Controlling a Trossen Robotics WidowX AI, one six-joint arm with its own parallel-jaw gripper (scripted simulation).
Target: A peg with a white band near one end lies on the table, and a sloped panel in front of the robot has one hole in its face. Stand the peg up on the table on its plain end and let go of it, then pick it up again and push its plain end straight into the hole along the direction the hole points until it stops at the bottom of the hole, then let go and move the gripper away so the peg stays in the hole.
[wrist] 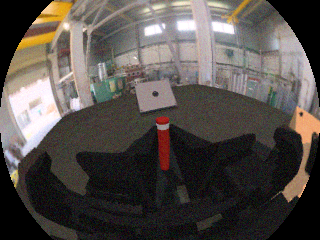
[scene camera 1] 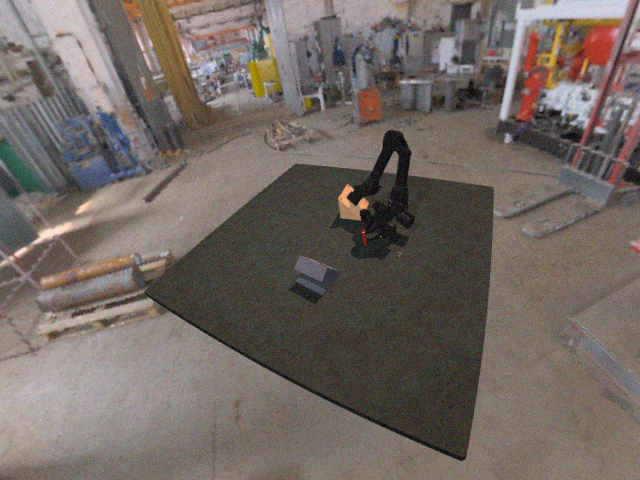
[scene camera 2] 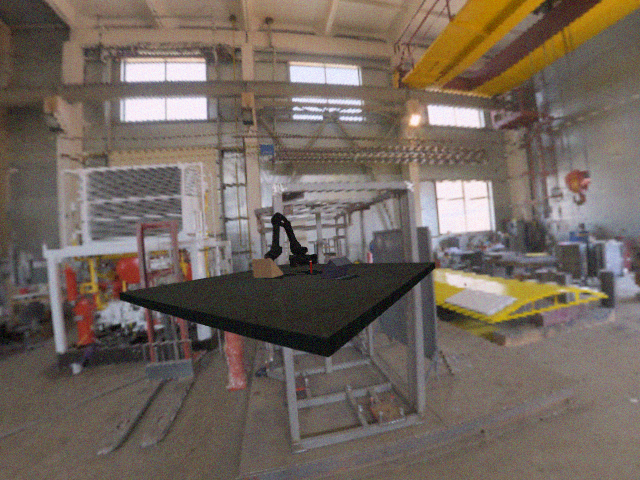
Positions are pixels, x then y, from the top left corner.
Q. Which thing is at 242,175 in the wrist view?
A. The gripper.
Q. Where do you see a grey sloped panel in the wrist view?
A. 147,103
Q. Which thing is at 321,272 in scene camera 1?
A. A grey sloped panel.
